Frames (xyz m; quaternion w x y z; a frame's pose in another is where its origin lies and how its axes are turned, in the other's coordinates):
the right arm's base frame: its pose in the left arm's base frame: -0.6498 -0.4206 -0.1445 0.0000 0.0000 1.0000 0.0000
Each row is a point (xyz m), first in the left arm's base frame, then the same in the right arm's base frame.
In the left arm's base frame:
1: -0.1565 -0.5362 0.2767
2: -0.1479 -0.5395 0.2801
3: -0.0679 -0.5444 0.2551
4: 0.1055 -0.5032 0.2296
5: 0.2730 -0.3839 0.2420
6: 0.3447 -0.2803 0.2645
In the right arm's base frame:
1: -0.4933 -0.1156 -0.4212
2: -0.5019 -0.1189 -0.4246
3: -0.5819 -0.1238 -0.3996
4: -0.7553 -0.0826 -0.3741
5: -0.9228 0.0367 -0.3865
6: -0.9945 0.1403 -0.4090

